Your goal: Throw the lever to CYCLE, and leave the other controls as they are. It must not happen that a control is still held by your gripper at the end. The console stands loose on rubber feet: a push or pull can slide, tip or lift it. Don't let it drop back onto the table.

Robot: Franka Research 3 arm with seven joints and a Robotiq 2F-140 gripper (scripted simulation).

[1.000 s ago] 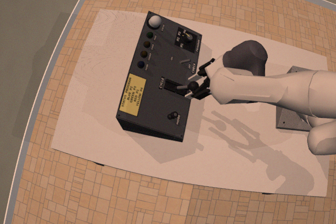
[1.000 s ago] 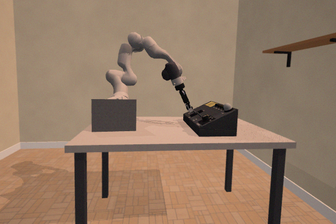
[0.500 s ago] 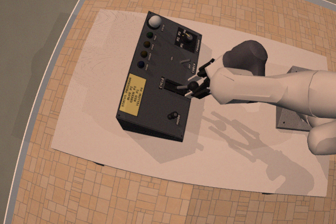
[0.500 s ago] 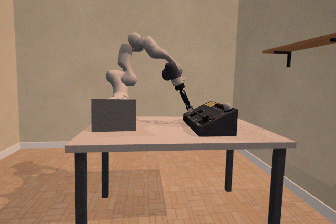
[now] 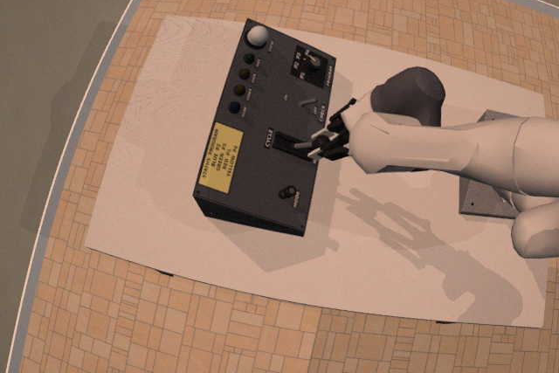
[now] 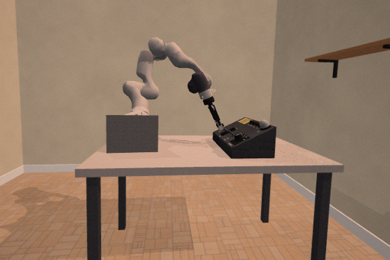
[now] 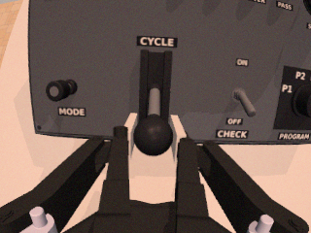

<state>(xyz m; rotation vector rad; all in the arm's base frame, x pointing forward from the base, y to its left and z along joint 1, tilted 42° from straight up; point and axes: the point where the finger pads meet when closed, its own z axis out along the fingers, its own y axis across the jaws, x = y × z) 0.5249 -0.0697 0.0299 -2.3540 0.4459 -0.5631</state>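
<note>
The dark console lies 80 mm to the right of my hand, 80 mm ahead of it and 50 mm below it. Round my hand: mode knob (110 mm to the left, 70 mm ahead, 30 mm below); check toggle (130 mm to the right, 30 mm below, 30 mm ahead); program dial (250 mm to the right, 30 mm below, 30 mm ahead).
</note>
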